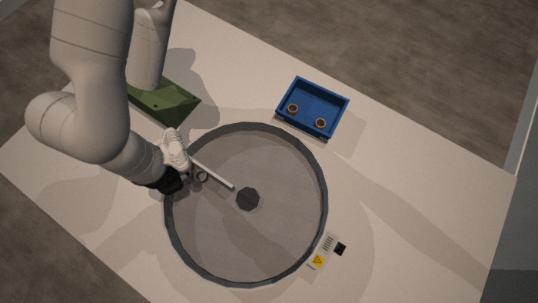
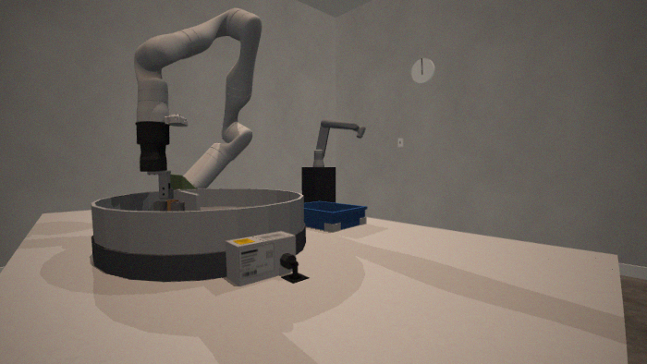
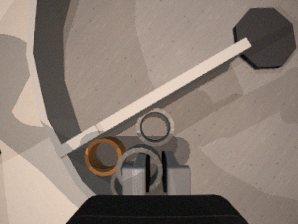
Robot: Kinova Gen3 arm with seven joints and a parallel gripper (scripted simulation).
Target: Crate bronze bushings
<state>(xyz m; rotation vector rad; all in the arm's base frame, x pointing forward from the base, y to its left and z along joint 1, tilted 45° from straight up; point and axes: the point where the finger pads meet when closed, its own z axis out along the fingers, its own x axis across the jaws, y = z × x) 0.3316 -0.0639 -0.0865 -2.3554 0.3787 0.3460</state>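
Right now my hand is 140 mm short of the round turning table, 70 mm to the right of it and 60 mm above it. The rest, counted from my hand: blue crate (410 mm to the left, 90 mm ahead, 80 mm below).
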